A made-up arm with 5 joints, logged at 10 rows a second.
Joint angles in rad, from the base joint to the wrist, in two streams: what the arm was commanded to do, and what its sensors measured. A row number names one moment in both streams.
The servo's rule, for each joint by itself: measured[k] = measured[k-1] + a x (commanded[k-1-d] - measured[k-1]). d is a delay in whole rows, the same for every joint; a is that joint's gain. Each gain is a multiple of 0.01, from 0.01 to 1. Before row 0 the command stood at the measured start. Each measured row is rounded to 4 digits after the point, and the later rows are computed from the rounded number. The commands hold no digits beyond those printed.
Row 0, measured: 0.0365, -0.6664, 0.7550, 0.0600, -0.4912
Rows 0 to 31, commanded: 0.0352, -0.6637, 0.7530, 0.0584, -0.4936; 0.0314, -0.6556, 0.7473, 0.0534, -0.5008; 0.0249, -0.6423, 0.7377, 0.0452, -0.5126; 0.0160, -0.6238, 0.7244, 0.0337, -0.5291; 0.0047, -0.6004, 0.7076, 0.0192, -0.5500; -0.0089, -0.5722, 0.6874, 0.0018, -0.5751; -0.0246, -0.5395, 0.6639, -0.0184, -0.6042; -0.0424, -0.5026, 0.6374, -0.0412, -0.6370; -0.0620, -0.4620, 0.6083, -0.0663, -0.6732; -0.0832, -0.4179, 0.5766, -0.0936, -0.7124; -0.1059, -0.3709, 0.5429, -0.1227, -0.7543; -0.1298, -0.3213, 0.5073, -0.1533, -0.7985; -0.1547, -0.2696, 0.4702, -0.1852, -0.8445; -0.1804, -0.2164, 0.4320, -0.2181, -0.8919; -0.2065, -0.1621, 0.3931, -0.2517, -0.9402; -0.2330, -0.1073, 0.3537, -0.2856, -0.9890; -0.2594, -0.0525, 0.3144, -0.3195, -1.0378; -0.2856, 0.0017, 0.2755, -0.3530, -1.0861; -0.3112, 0.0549, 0.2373, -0.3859, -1.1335; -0.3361, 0.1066, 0.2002, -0.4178, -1.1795; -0.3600, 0.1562, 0.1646, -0.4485, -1.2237; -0.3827, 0.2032, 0.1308, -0.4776, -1.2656; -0.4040, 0.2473, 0.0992, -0.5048, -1.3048; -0.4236, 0.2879, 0.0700, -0.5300, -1.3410; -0.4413, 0.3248, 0.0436, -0.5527, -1.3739; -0.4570, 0.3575, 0.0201, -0.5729, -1.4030; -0.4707, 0.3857, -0.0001, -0.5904, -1.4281; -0.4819, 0.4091, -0.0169, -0.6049, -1.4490; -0.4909, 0.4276, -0.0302, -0.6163, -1.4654; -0.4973, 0.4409, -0.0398, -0.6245, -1.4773; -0.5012, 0.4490, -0.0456, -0.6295, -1.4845; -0.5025, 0.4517, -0.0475, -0.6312, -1.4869
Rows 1 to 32, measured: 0.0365, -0.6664, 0.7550, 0.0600, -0.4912; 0.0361, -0.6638, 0.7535, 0.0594, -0.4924; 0.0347, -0.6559, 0.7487, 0.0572, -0.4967; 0.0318, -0.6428, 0.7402, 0.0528, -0.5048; 0.0271, -0.6246, 0.7280, 0.0457, -0.5172; 0.0204, -0.6014, 0.7123, 0.0359, -0.5339; 0.0116, -0.5734, 0.6931, 0.0233, -0.5549; 0.0007, -0.5409, 0.6706, 0.0079, -0.5800; -0.0122, -0.5041, 0.6450, -0.0103, -0.6091; -0.0271, -0.4637, 0.6167, -0.0310, -0.6418; -0.0439, -0.4197, 0.5858, -0.0542, -0.6778; -0.0625, -0.3729, 0.5528, -0.0795, -0.7168; -0.0827, -0.3234, 0.5178, -0.1068, -0.7585; -0.1043, -0.2718, 0.4811, -0.1358, -0.8024; -0.1271, -0.2186, 0.4433, -0.1663, -0.8480; -0.1509, -0.1644, 0.4046, -0.1979, -0.8950; -0.1755, -0.1096, 0.3654, -0.2303, -0.9429; -0.2007, -0.0548, 0.3261, -0.2633, -0.9913; -0.2262, -0.0006, 0.2871, -0.2965, -1.0396; -0.2517, 0.0527, 0.2488, -0.3296, -1.0875; -0.2770, 0.1044, 0.2114, -0.3622, -1.1344; -0.3019, 0.1541, 0.1754, -0.3941, -1.1799; -0.3261, 0.2012, 0.1411, -0.4250, -1.2236; -0.3495, 0.2455, 0.1088, -0.4545, -1.2650; -0.3717, 0.2862, 0.0789, -0.4824, -1.3038; -0.3926, 0.3233, 0.0517, -0.5084, -1.3396; -0.4119, 0.3561, 0.0274, -0.5323, -1.3719; -0.4295, 0.3845, 0.0062, -0.5538, -1.4006; -0.4452, 0.4081, -0.0116, -0.5727, -1.4253; -0.4589, 0.4268, -0.0259, -0.5888, -1.4458; -0.4704, 0.4403, -0.0366, -0.6020, -1.4619; -0.4796, 0.4487, -0.0435, -0.6122, -1.4734
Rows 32 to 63, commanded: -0.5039, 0.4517, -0.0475, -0.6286, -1.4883; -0.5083, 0.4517, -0.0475, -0.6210, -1.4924; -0.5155, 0.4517, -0.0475, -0.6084, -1.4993; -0.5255, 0.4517, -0.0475, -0.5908, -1.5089; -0.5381, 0.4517, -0.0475, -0.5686, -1.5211; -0.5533, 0.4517, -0.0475, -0.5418, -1.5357; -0.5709, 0.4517, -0.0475, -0.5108, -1.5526; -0.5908, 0.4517, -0.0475, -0.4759, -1.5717; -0.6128, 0.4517, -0.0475, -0.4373, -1.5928; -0.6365, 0.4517, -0.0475, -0.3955, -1.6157; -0.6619, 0.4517, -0.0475, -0.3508, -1.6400; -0.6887, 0.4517, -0.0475, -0.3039, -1.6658; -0.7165, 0.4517, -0.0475, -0.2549, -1.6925; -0.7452, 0.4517, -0.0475, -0.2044, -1.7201; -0.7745, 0.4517, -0.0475, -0.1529, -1.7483; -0.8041, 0.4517, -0.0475, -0.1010, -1.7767; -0.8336, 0.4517, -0.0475, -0.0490, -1.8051; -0.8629, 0.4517, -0.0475, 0.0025, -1.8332; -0.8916, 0.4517, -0.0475, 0.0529, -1.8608; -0.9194, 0.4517, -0.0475, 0.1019, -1.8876; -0.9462, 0.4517, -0.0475, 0.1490, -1.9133; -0.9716, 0.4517, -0.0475, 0.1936, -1.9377; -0.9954, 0.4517, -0.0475, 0.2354, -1.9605; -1.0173, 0.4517, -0.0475, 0.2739, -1.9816; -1.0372, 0.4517, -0.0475, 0.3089, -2.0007; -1.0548, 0.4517, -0.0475, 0.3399, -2.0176; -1.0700, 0.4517, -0.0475, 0.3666, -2.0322; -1.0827, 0.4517, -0.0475, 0.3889, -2.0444; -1.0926, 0.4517, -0.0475, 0.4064, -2.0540; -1.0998, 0.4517, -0.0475, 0.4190, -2.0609; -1.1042, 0.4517, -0.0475, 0.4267, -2.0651; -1.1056, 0.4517, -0.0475, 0.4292, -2.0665
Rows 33 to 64, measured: -0.4865, 0.4516, -0.0466, -0.6192, -1.4803; -0.4917, 0.4517, -0.0473, -0.6227, -1.4844; -0.4967, 0.4517, -0.0475, -0.6221, -1.4885; -0.5023, 0.4517, -0.0475, -0.6170, -1.4940; -0.5093, 0.4517, -0.0475, -0.6073, -1.5016; -0.5179, 0.4517, -0.0475, -0.5930, -1.5115; -0.5285, 0.4517, -0.0475, -0.5741, -1.5238; -0.5412, 0.4517, -0.0475, -0.5507, -1.5385; -0.5561, 0.4517, -0.0475, -0.5230, -1.5554; -0.5731, 0.4517, -0.0475, -0.4913, -1.5745; -0.5921, 0.4517, -0.0475, -0.4559, -1.5955; -0.6130, 0.4517, -0.0475, -0.4170, -1.6182; -0.6357, 0.4517, -0.0475, -0.3752, -1.6425; -0.6599, 0.4517, -0.0475, -0.3307, -1.6680; -0.6855, 0.4517, -0.0475, -0.2840, -1.6946; -0.7122, 0.4517, -0.0475, -0.2355, -1.7220; -0.7398, 0.4517, -0.0475, -0.1857, -1.7499; -0.7679, 0.4517, -0.0475, -0.1351, -1.7781; -0.7964, 0.4517, -0.0475, -0.0842, -1.8062; -0.8250, 0.4517, -0.0475, -0.0335, -1.8340; -0.8533, 0.4517, -0.0475, 0.0166, -1.8613; -0.8812, 0.4517, -0.0475, 0.0656, -1.8878; -0.9083, 0.4517, -0.0475, 0.1130, -1.9132; -0.9344, 0.4517, -0.0475, 0.1583, -1.9373; -0.9593, 0.4517, -0.0475, 0.2011, -1.9599; -0.9827, 0.4517, -0.0475, 0.2410, -1.9807; -1.0043, 0.4517, -0.0475, 0.2776, -1.9995; -1.0240, 0.4517, -0.0475, 0.3105, -2.0162; -1.0416, 0.4517, -0.0475, 0.3395, -2.0306; -1.0569, 0.4517, -0.0475, 0.3643, -2.0425; -1.0698, 0.4517, -0.0475, 0.3845, -2.0519; -1.0801, 0.4517, -0.0475, 0.4001, -2.0586
